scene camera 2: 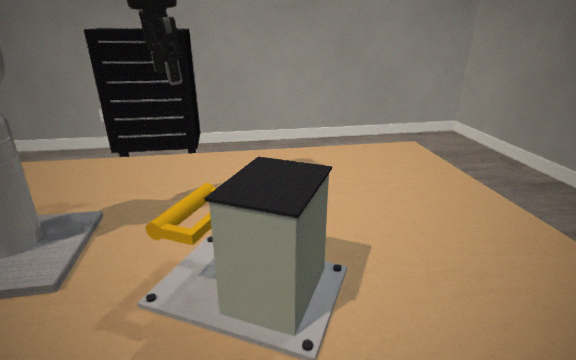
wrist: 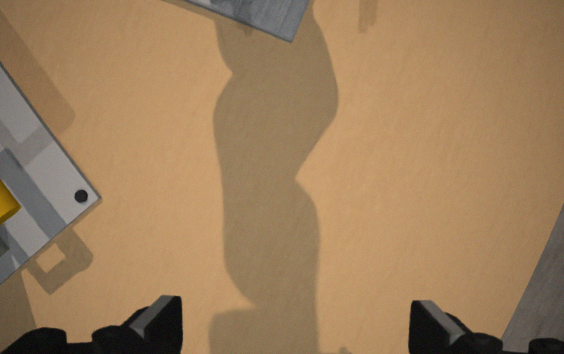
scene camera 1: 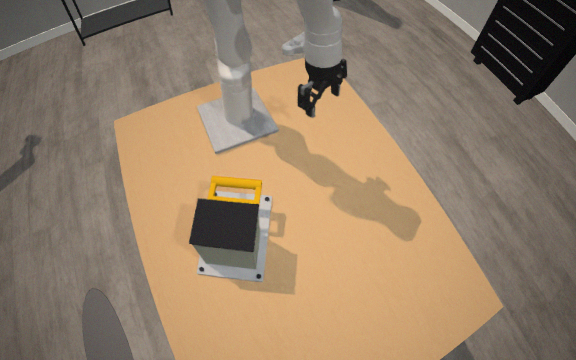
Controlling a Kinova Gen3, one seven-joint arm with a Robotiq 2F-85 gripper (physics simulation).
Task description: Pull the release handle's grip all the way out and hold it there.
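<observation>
The release handle is a yellow U-shaped bar whose round grip [scene camera 1: 236, 182] [scene camera 2: 181, 212] stands out from the side of a grey-green box [scene camera 1: 230, 256] [scene camera 2: 256, 265] with a black top, on the side facing the robot's base. An end of the yellow grip [wrist: 7, 204] shows at the left edge of the wrist view. My gripper [scene camera 1: 324, 102] [wrist: 295, 325] is open and empty, high above the table and well apart from the handle, towards the right in scene camera 1. In scene camera 2 the gripper [scene camera 2: 167, 77] hangs at the top left; its fingers overlap there.
The box stands on a light metal plate [scene camera 1: 265, 240] [scene camera 2: 185, 300] [wrist: 60, 170] with dark bolts at its corners. The robot's base plate [scene camera 1: 215, 135] [scene camera 2: 40, 275] [wrist: 280, 25] lies near the handle's side. A black drawer cabinet [scene camera 1: 530, 45] [scene camera 2: 145, 110] stands beyond the table [scene camera 1: 350, 280].
</observation>
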